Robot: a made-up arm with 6 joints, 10 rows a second.
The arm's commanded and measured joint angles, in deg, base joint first. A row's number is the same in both.
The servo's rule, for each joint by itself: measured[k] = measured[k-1] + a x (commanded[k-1-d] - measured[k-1]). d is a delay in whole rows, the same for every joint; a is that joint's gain. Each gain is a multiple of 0.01, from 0.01 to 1. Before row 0 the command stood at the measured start. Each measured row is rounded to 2 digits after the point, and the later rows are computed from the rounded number. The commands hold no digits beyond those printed.
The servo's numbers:
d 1
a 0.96 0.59 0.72 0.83 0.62 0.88
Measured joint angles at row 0: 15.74, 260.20, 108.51, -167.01, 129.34, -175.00
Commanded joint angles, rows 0 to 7: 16.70, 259.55, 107.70, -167.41, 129.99, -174.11; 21.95, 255.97, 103.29, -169.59, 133.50, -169.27; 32.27, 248.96, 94.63, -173.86, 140.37, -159.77; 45.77, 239.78, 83.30, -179.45, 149.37, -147.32; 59.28, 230.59, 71.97, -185.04, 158.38, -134.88; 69.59, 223.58, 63.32, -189.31, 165.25, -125.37; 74.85, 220.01, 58.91, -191.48, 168.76, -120.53; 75.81, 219.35, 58.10, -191.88, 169.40, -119.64
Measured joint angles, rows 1 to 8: 15.74, 260.20, 108.51, -167.01, 129.34, -175.00; 16.66, 259.82, 107.93, -167.34, 129.74, -174.22; 21.74, 257.55, 104.59, -169.21, 132.07, -169.86; 31.85, 252.48, 97.42, -173.07, 137.22, -160.98; 45.21, 244.99, 87.25, -178.37, 144.75, -148.96; 58.72, 236.49, 76.25, -183.91, 153.20, -136.57; 69.16, 228.87, 66.94, -188.39, 160.67, -126.71; 74.62, 223.64, 61.16, -190.95, 165.69, -121.27
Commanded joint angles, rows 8 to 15: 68.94, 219.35, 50.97, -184.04, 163.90, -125.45; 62.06, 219.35, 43.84, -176.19, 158.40, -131.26; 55.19, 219.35, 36.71, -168.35, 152.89, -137.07; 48.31, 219.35, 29.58, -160.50, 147.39, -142.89; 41.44, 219.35, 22.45, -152.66, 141.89, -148.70; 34.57, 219.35, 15.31, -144.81, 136.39, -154.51; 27.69, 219.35, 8.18, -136.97, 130.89, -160.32; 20.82, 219.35, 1.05, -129.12, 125.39, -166.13
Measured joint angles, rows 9 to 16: 75.76, 221.11, 58.96, -191.72, 167.99, -119.84; 69.21, 220.07, 53.21, -185.35, 165.45, -124.78; 62.35, 219.65, 46.46, -177.75, 161.08, -130.48; 55.48, 219.47, 39.44, -169.95, 156.00, -136.28; 48.60, 219.40, 32.34, -162.11, 150.66, -142.10; 41.73, 219.37, 25.22, -154.27, 145.22, -147.91; 34.86, 219.36, 18.08, -146.42, 139.75, -153.72; 27.98, 219.35, 10.95, -138.58, 134.26, -159.53
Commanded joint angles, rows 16 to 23: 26.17, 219.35, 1.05, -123.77, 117.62, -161.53; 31.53, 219.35, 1.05, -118.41, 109.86, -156.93; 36.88, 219.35, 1.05, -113.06, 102.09, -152.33; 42.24, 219.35, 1.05, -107.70, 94.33, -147.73; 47.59, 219.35, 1.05, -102.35, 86.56, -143.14; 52.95, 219.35, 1.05, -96.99, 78.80, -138.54; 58.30, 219.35, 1.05, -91.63, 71.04, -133.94; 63.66, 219.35, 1.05, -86.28, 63.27, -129.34
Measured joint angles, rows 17 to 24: 21.11, 219.35, 3.82, -130.73, 128.76, -165.34; 25.97, 219.35, 1.83, -124.95, 121.85, -161.99; 31.31, 219.35, 1.27, -119.52, 114.42, -157.54; 36.66, 219.35, 1.11, -114.16, 106.78, -152.96; 42.02, 219.35, 1.07, -108.80, 99.06, -148.36; 47.37, 219.35, 1.06, -103.45, 91.31, -143.77; 52.73, 219.35, 1.05, -98.09, 83.55, -139.17; 58.08, 219.35, 1.05, -92.73, 75.79, -134.57
